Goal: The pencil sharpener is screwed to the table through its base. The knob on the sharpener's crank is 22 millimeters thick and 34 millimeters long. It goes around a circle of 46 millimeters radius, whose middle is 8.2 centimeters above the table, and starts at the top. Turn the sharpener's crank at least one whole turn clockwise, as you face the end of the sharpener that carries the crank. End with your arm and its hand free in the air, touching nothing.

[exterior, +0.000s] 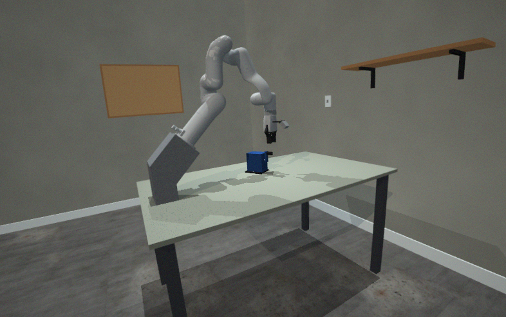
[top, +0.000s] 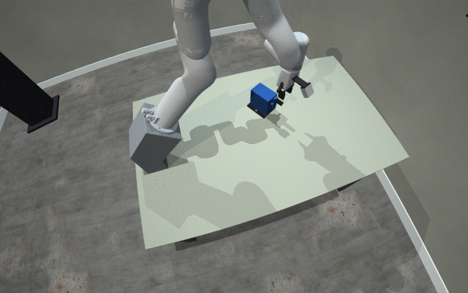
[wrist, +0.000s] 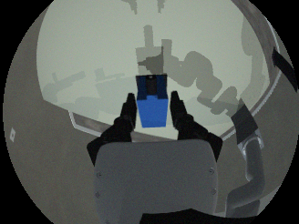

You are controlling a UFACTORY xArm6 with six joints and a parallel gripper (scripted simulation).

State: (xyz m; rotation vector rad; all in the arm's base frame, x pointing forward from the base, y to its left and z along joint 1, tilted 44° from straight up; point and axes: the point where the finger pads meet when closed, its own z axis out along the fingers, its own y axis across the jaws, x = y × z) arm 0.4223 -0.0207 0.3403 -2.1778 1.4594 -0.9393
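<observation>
The crank knob is 90 mm below my hand and 20 mm to the left of it.
</observation>
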